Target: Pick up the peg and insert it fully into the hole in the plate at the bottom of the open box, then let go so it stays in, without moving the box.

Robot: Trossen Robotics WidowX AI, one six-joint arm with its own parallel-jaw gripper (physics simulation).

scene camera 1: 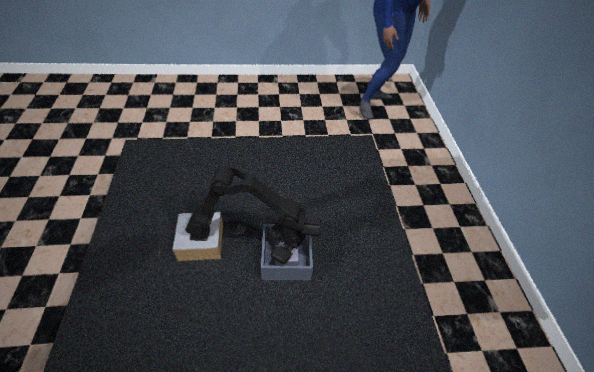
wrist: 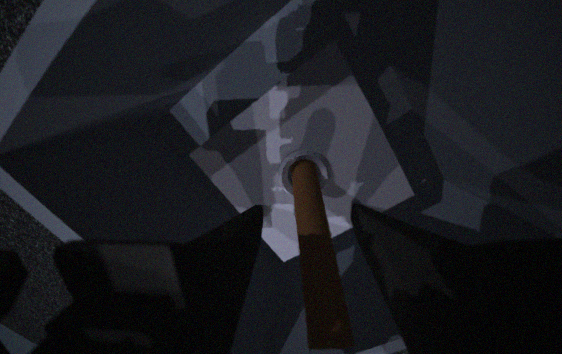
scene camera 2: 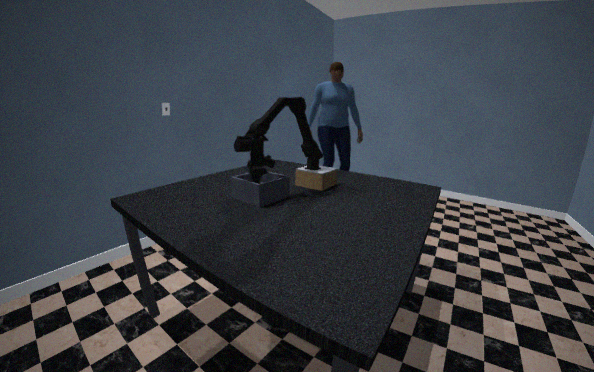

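Pixels of known places: gripper, between the fingertips: (scene camera 1: 291, 253) (wrist: 306, 212); arm's base, origin of its link: (scene camera 1: 200, 233) (scene camera 2: 312, 168).
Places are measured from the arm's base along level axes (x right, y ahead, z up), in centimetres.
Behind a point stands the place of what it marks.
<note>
The orange-brown round peg (wrist: 312, 215) {z -0.3, x 3.7, y 34.6 cm} stands roughly upright in the wrist view, its lower end within the grey ring of the hole (wrist: 327, 167) {z -3.0, x 2.2, y 34.1 cm} in the pale plate (wrist: 345, 130) {z -3.2, x 0.5, y 32.9 cm} (scene camera 1: 293, 260) {z -3.3, x 7.5, y 36.7 cm}. How deep it sits cannot be told. The grey-blue open box (scene camera 1: 286, 273) {z -3.4, x 12.9, y 34.4 cm} (scene camera 2: 272, 195) {z -5.6, x -6.1, y 35.2 cm} (wrist: 40, 215) {z 0.8, x 12.9, y 28.5 cm} surrounds the plate. My gripper (wrist: 306, 211) {z -3.1, x 4.4, y 35.9 cm} (scene camera 1: 285, 250) {z -3.1, x 4.4, y 35.9 cm} (scene camera 2: 258, 177) {z -3.1, x 4.4, y 35.9 cm} reaches down into the box. Its fingers are open on either side of the peg, with gaps showing on both sides in the wrist view. The gripper hides much of the box floor in the scene views.
The arm's base stands on a tan block with a white top (scene camera 1: 197, 253) {z -3.9, x 6.5, y -0.2 cm} (scene camera 2: 316, 180) {z -4.1, x -7.5, y 6.2 cm}, beside the box on the dark table (scene camera 1: 240, 325) {z -8.9, x 30.8, y 19.5 cm} (scene camera 2: 320, 250) {z -9.0, x -45.6, y 53.0 cm}. The box walls rise close around my gripper. A person in blue (scene camera 1: 390, 55) (scene camera 2: 335, 107) stands beyond the table.
</note>
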